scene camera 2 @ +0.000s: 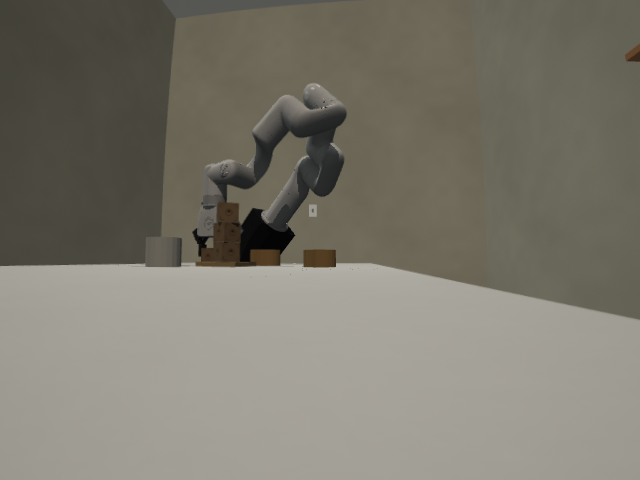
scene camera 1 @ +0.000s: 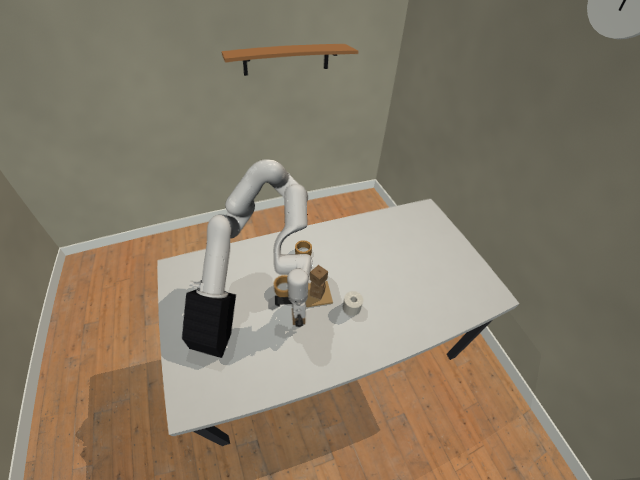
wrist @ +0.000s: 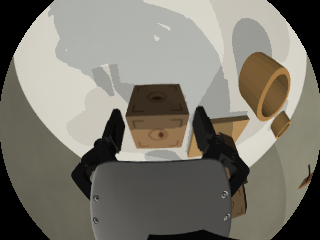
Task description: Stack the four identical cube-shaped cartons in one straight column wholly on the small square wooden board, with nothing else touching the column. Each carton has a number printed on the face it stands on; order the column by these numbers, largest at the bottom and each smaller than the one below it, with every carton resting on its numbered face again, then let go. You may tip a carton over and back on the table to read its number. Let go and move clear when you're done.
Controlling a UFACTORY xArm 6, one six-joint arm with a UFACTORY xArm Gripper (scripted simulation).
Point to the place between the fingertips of the gripper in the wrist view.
At 158,115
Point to a wooden board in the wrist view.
232,126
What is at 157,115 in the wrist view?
A carton.
